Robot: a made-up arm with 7 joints. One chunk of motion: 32 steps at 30 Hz.
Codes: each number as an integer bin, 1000 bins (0 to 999) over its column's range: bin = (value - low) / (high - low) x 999, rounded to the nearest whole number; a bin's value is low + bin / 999 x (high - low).
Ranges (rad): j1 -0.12..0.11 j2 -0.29..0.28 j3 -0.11..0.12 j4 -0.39..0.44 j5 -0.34..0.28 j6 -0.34..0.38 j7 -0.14..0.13
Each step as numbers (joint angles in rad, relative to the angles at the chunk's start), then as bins.
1 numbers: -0.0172 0.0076 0.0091 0.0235 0.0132 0.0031 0.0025
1 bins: 447 522 517 498 569 476 527
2 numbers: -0.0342 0.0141 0.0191 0.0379 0.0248 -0.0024 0.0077
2 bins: 373 533 561 515 588 468 546
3 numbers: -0.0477 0.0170 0.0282 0.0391 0.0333 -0.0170 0.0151
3 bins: 314 538 600 516 601 448 574
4 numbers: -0.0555 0.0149 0.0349 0.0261 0.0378 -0.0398 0.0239
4 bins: 280 534 629 501 609 417 606
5 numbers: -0.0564 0.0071 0.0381 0.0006 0.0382 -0.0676 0.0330
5 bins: 276 521 643 470 609 378 640
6 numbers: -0.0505 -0.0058 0.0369 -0.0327 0.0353 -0.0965 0.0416
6 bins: 302 498 638 430 605 338 672
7 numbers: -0.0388 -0.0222 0.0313 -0.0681 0.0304 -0.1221 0.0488
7 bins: 353 469 614 387 597 302 699
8 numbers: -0.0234 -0.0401 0.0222 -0.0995 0.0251 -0.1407 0.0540
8 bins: 420 438 574 350 588 277 718
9 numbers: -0.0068 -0.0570 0.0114 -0.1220 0.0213 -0.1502 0.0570
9 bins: 492 408 527 323 582 263 729
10 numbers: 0.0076 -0.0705 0.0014 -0.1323 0.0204 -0.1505 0.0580
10 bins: 554 385 484 310 581 263 733
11 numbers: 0.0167 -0.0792 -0.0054 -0.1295 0.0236 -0.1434 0.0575
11 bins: 594 369 454 314 586 273 731
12 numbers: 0.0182 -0.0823 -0.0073 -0.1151 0.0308 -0.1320 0.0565
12 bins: 600 364 446 331 597 289 727
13 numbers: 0.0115 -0.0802 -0.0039 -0.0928 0.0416 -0.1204 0.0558
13 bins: 571 368 461 358 615 305 724
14 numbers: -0.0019 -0.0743 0.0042 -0.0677 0.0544 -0.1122 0.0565
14 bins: 513 378 496 388 635 316 727
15 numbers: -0.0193 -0.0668 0.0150 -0.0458 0.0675 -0.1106 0.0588
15 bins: 437 391 543 414 657 318 736
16 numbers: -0.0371 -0.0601 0.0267 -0.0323 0.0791 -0.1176 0.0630
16 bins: 360 403 594 431 675 309 751
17 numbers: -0.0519 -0.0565 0.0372 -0.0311 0.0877 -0.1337 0.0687
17 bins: 296 409 639 432 689 286 772
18 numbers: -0.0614 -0.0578 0.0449 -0.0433 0.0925 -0.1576 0.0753
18 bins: 255 407 673 417 697 253 797
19 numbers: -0.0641 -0.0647 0.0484 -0.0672 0.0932 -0.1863 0.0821
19 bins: 243 395 688 389 698 213 822
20 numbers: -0.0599 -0.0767 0.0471 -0.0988 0.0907 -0.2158 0.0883
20 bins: 261 374 682 350 694 172 845
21 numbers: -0.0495 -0.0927 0.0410 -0.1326 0.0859 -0.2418 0.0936
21 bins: 306 346 656 310 686 136 864
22 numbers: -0.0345 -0.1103 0.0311 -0.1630 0.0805 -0.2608 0.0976
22 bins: 371 315 613 273 678 110 879
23 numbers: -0.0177 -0.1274 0.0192 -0.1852 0.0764 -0.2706 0.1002
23 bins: 444 285 561 247 671 96 889
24 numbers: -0.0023 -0.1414 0.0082 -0.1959 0.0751 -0.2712 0.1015
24 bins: 511 260 513 234 669 95 894
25 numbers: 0.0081 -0.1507 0.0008 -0.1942 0.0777 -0.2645 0.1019
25 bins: 556 244 481 236 673 105 895
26 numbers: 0.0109 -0.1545 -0.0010 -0.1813 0.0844 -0.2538 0.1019
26 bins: 569 237 473 251 684 120 895
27 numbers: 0.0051 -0.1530 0.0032 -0.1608 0.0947 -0.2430 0.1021
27 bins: 543 240 492 276 700 135 896
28 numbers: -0.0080 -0.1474 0.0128 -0.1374 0.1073 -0.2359 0.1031
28 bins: 486 250 533 304 721 144 899
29 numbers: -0.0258 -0.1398 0.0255 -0.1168 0.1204 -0.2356 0.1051
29 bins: 409 263 589 329 742 145 907
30 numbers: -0.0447 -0.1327 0.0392 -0.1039 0.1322 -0.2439 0.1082
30 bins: 327 276 648 344 761 133 918
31 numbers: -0.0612 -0.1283 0.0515 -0.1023 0.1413 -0.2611 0.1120
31 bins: 255 283 701 346 776 109 932
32 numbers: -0.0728 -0.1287 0.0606 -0.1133 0.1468 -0.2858 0.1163
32 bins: 205 283 741 333 784 75 948
